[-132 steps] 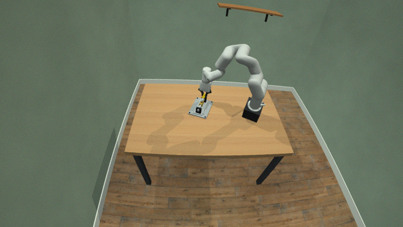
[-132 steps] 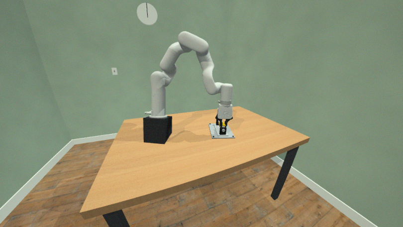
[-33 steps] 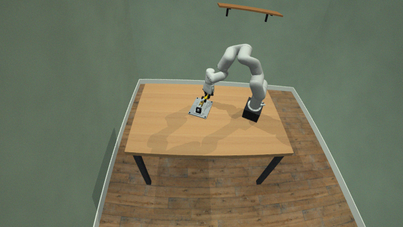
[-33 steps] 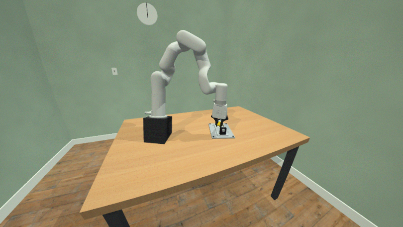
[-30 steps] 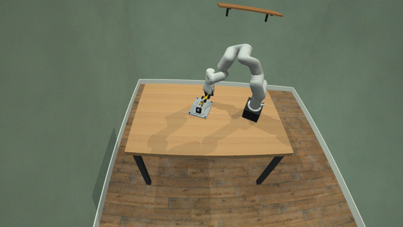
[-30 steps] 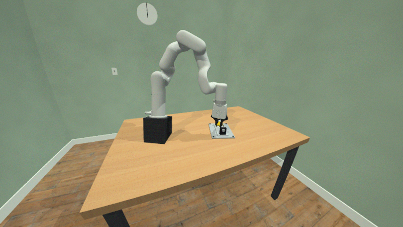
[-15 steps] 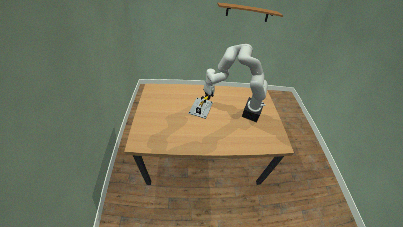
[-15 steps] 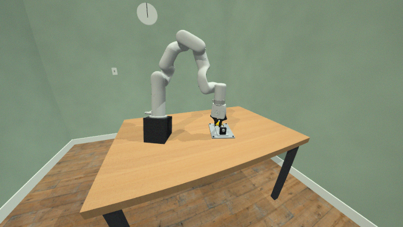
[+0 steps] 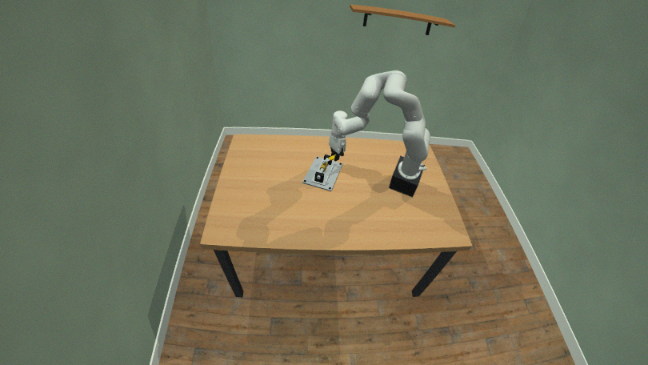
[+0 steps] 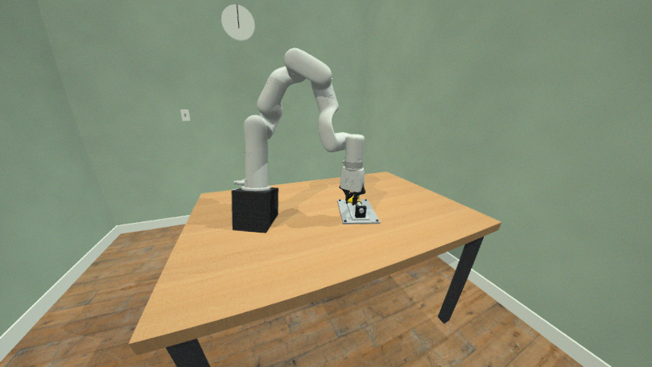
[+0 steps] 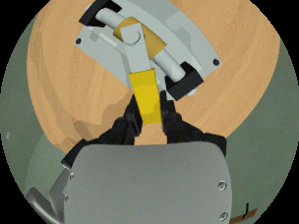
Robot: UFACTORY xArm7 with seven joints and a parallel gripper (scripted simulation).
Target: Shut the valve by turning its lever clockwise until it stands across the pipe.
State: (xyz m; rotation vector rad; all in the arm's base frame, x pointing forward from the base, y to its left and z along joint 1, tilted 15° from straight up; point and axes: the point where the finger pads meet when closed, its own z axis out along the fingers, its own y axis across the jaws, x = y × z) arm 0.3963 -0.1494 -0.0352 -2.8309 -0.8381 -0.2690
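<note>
The yellow lever lies 40 mm ahead of my hand and 30 mm to the left of it.
</note>
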